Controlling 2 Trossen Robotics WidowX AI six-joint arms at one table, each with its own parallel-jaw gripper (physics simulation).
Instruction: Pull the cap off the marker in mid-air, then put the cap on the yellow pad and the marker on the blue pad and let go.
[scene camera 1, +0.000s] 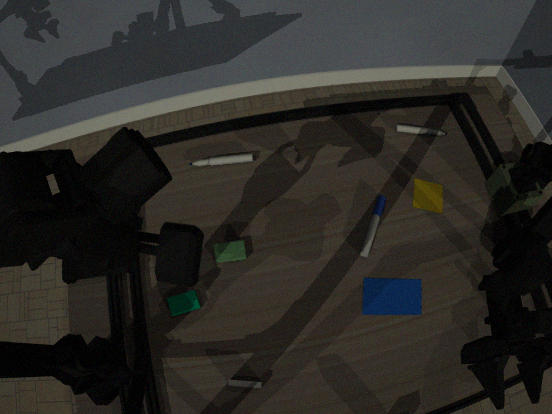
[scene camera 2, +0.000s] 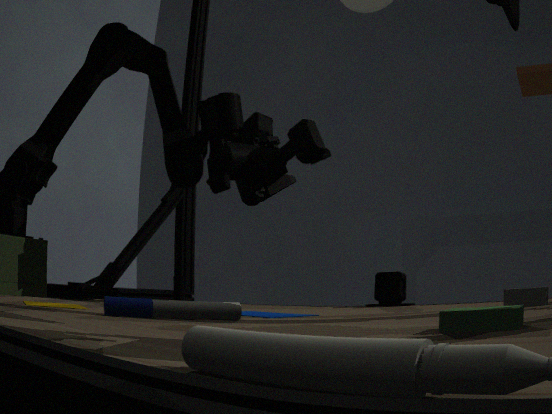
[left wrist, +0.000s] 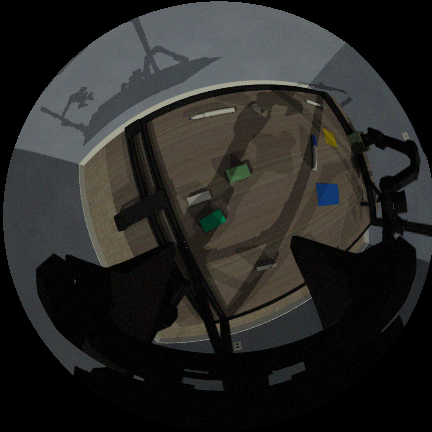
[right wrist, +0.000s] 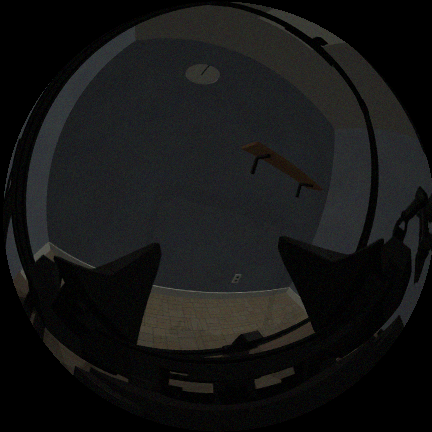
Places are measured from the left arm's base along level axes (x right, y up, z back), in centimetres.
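Pixels of known places: left gripper, fingertip midpoint: (scene camera 1: 150, 254) (left wrist: 234, 245); right gripper, fingertip midpoint: (scene camera 1: 518, 406) (scene camera 2: 312, 166) (right wrist: 219, 246); left arm's base at its link origin: (scene camera 1: 95, 370) (left wrist: 165, 289); right arm's base at its link origin: (scene camera 1: 522, 180) (scene camera 2: 9, 238) (left wrist: 364, 140).
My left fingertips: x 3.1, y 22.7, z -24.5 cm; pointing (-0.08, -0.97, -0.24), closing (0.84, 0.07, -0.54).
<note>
Ahead of a thing's pixels: the offset from my left fingertips to its top centre.
The marker @(dx +16.3, dy -26.3, dz -35.6 cm) (scene camera 1: 371, 235) (scene camera 2: 195, 310) (left wrist: 314, 159) lies on the table, its blue cap @(dx +14.9, dy -26.2, dz -40.0 cm) (scene camera 1: 380, 204) (scene camera 2: 128, 307) (left wrist: 314, 140) still on one end. The yellow pad @(dx +22.5, dy -28.0, dz -51.0 cm) (scene camera 1: 428, 195) (scene camera 2: 52, 304) (left wrist: 330, 137) lies near the cap end. The larger blue pad @(dx +28.8, dy -28.0, dz -26.3 cm) (scene camera 1: 392, 296) (scene camera 2: 280, 314) (left wrist: 328, 194) lies off the uncapped end. Both pads are bare. My left gripper (left wrist: 234, 245) is open and empty, above the left table side. My right gripper (scene camera 1: 517, 400) (scene camera 2: 311, 166) (right wrist: 219, 246) is open and empty, raised at the right of scene camera 1, away from the marker.
White pens @(dx -18.4, dy -26.2, dz -26.4 cm) (scene camera 1: 225, 160) @(dx +12.2, dy -26.2, dz -65.9 cm) (scene camera 1: 420, 130) (scene camera 2: 310, 360) (left wrist: 212, 114) lie toward the far edge. Two green blocks @(dx -2.0, dy -26.6, dz -12.6 cm) (scene camera 1: 230, 251) @(dx -1.4, dy -26.6, dz +1.6 cm) (scene camera 1: 183, 302) (left wrist: 238, 172) (left wrist: 213, 220) and a whitish block @(dx -7.4, dy -26.9, dz -1.7 cm) (left wrist: 199, 198) lie at the left. A grey block @(dx +18.1, dy -25.9, dz +5.3 cm) (scene camera 1: 245, 384) (left wrist: 265, 265) lies low in scene camera 1.
</note>
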